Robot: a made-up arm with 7 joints. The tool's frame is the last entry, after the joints. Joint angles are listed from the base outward. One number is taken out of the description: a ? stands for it. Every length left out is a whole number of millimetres.
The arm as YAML. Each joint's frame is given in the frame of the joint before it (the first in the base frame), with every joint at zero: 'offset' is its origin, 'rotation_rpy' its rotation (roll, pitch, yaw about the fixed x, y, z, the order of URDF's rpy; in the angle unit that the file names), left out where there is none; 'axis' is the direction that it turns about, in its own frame. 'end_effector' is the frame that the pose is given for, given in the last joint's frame.
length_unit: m
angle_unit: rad
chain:
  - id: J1
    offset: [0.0, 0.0, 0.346]
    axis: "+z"
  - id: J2
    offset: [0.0, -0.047, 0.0]
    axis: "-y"
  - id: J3
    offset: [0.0, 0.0, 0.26]
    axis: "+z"
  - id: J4
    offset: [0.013, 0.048, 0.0]
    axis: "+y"
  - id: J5
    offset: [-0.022, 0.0, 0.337]
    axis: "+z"
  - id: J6
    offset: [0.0, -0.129, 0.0]
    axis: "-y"
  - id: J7
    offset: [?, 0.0, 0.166]
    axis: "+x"
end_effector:
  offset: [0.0, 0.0, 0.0]
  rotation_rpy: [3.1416, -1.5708, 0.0]
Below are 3 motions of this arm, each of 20 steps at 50 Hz.
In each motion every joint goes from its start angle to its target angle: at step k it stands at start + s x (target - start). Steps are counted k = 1, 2, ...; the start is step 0. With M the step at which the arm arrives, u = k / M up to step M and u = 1 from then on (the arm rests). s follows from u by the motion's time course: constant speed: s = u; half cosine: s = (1 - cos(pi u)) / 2; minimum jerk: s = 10 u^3 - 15 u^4 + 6 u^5.
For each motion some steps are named. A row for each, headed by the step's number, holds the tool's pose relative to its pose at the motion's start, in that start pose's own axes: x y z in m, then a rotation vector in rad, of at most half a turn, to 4 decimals.
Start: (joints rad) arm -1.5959 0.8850 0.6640 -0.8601 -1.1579 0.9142 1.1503
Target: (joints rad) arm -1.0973 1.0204 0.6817 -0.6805 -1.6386 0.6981 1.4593
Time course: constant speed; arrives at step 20
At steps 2, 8, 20:
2: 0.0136 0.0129 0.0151 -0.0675 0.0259 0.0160
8: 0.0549 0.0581 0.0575 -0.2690 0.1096 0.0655
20: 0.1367 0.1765 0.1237 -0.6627 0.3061 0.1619

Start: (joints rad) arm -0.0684 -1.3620 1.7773 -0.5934 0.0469 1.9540 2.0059
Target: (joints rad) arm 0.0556 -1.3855 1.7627 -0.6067 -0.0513 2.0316 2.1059
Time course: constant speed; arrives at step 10
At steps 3, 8, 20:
3: 0.0074 0.0087 -0.0083 -0.0058 0.0029 -0.0078
8: 0.0191 0.0233 -0.0229 -0.0185 0.0047 -0.0199
20: 0.0236 0.0292 -0.0289 -0.0246 0.0045 -0.0245

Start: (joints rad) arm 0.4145 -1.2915 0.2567 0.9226 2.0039 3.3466 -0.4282
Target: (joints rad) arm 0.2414 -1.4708 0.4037 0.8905 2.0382 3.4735 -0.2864
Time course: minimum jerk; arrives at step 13
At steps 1, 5, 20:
1: -0.0001 0.0000 0.0001 -0.0012 0.0004 0.0001
5: -0.0052 -0.0031 0.0040 -0.0890 0.0276 0.0054
20: -0.0156 -0.0161 0.0146 -0.3077 0.1016 0.0148

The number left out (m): 0.023
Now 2 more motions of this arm.
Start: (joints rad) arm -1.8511 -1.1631 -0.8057 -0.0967 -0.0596 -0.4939 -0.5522
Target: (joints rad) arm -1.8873 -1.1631 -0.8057 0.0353 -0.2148 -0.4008 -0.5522
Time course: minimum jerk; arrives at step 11
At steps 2, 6, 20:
2: 0.0000 0.0015 0.0019 -0.0041 -0.0059 0.0041
6: -0.0005 0.0182 0.0252 -0.0548 -0.0781 0.0479
20: -0.0007 0.0296 0.0431 -0.0959 -0.1353 0.0744

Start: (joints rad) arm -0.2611 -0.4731 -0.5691 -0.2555 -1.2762 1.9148 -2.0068
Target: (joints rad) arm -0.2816 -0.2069 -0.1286 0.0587 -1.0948 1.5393 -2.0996
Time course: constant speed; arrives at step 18
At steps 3, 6, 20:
3: -0.0108 -0.0417 0.0113 0.1057 0.0208 0.0740
6: -0.0204 -0.0832 0.0196 0.2033 0.0437 0.1519
20: -0.0433 -0.2352 0.0297 0.4967 0.1601 0.4957

